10 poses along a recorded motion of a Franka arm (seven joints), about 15 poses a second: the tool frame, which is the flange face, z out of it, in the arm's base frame.
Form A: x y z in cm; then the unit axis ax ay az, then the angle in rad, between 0 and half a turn.
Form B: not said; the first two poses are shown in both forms.
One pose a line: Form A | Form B
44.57 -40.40 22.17 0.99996 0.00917 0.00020 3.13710 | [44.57 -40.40 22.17], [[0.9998 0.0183 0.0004], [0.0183 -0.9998 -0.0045], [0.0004 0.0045 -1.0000]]
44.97 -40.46 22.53 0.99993 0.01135 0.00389 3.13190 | [44.97 -40.46 22.53], [[0.9997 0.0227 0.0079], [0.0227 -0.9997 -0.0096], [0.0077 0.0098 -0.9999]]
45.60 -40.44 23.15 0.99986 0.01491 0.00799 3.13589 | [45.60 -40.44 23.15], [[0.9994 0.0298 0.0161], [0.0299 -0.9995 -0.0055], [0.0159 0.0059 -0.9999]]
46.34 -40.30 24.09 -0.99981 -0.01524 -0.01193 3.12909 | [46.34 -40.30 24.09], [[0.9993 0.0306 0.0237], [0.0303 -0.9995 0.0129], [0.0240 -0.0121 -0.9996]]
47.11 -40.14 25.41 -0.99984 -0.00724 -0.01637 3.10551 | [47.11 -40.14 25.41], [[0.9994 0.0151 0.0325], [0.0139 -0.9992 0.0363], [0.0330 -0.0358 -0.9988]]
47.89 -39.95 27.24 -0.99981 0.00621 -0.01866 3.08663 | [47.89 -39.95 27.24], [[0.9992 -0.0114 0.0376], [-0.0134 -0.9984 0.0547], [0.0369 -0.0552 -0.9978]]
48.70 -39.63 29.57 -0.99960 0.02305 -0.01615 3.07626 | [48.70 -39.63 29.57], [[0.9984 -0.0450 0.0338], [-0.0471 -0.9968 0.0645], [0.0307 -0.0660 -0.9973]]
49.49 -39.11 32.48 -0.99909 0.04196 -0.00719 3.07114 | [49.49 -39.11 32.48], [[0.9964 -0.0832 0.0173], [-0.0842 -0.9940 0.0697], [0.0114 -0.0709 -0.9974]]
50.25 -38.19 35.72 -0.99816 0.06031 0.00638 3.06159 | [50.25 -38.19 35.72], [[0.9927 -0.1207 -0.0079], [-0.1197 -0.9895 0.0805], [-0.0175 -0.0790 -0.9967]]
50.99 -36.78 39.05 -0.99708 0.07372 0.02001 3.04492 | [50.99 -36.78 39.05], [[0.9884 -0.1486 -0.0327], [-0.1447 -0.9845 0.0992], [-0.0469 -0.0933 -0.9945]]
